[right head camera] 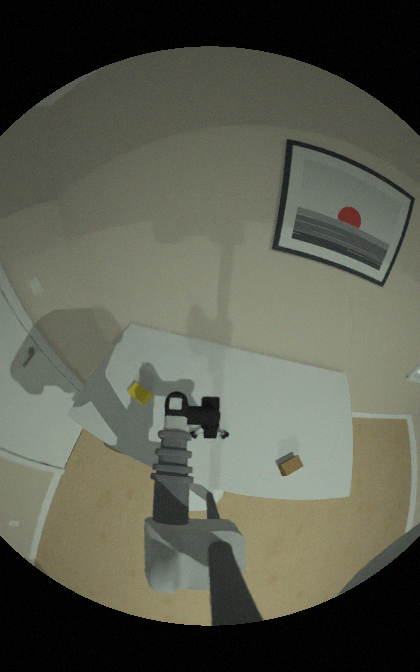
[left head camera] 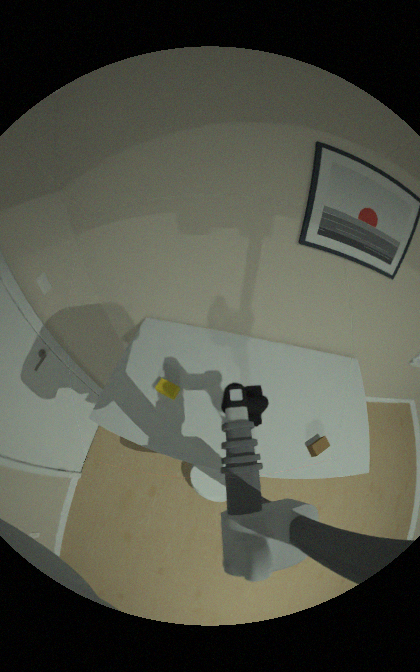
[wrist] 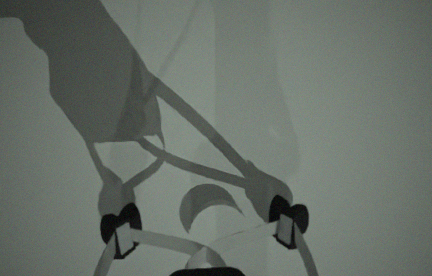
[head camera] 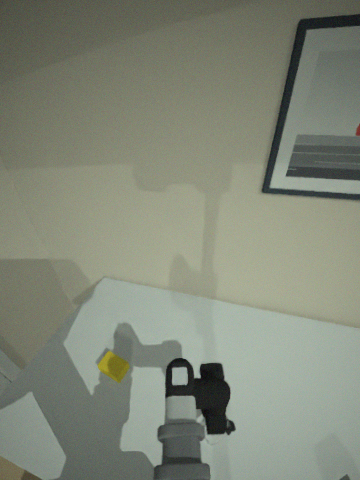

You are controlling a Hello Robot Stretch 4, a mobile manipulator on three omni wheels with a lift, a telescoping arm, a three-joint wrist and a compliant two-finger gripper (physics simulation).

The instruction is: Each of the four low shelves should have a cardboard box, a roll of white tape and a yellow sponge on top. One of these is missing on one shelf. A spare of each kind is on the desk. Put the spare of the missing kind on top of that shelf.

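Pixels of known places: gripper, fingertip midpoint: (wrist: 205, 216); robot's base at its link origin: (right head camera: 195, 483).
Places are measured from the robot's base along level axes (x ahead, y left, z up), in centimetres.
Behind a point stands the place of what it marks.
My gripper (head camera: 215, 432) (right head camera: 210, 434) {z 69.2, x 26.7, y -8.8 cm} (wrist: 205, 216) {z 69.2, x 26.7, y -8.8 cm} hangs over the white desk (head camera: 280, 375) {z 69.2, x 41.1, y -39.5 cm} (left head camera: 320, 380) (right head camera: 300, 400) {z 69.2, x 41.4, y -57.2 cm}, partly open, its fingertips apart. In the wrist view a dark crescent marks the edge of what looks like the white tape roll (wrist: 216, 218) {z 71.6, x 27.1, y -9.7 cm}, below and between the fingertips; its white outline barely shows against the desk. The yellow sponge (head camera: 113, 366) {z 73.7, x 44.4, y 25.3 cm} (left head camera: 167, 388) (right head camera: 139, 393) {z 73.7, x 44.2, y 24.9 cm} lies at the left of the desk, in the robot's shadow. The cardboard box (left head camera: 319, 446) (right head camera: 291, 465) {z 74.2, x 8.7, y -43.5 cm} stands at the right, near the front edge. The low shelves do not show.
A white round object (left head camera: 210, 484) (right head camera: 200, 502) {z 18.7, x -13.3, y -4.3 cm} shows at the desk's front edge, partly hidden. A wall with a framed picture (head camera: 325, 110) {z 155.9, x 72.8, y -43.6 cm} (left head camera: 360, 210) (right head camera: 345, 212) {z 153.4, x 69.3, y -55.7 cm} rises behind the desk. A door (left head camera: 25, 410) (right head camera: 20, 410) {z 70.2, x 17.6, y 113.7 cm} is at the left.
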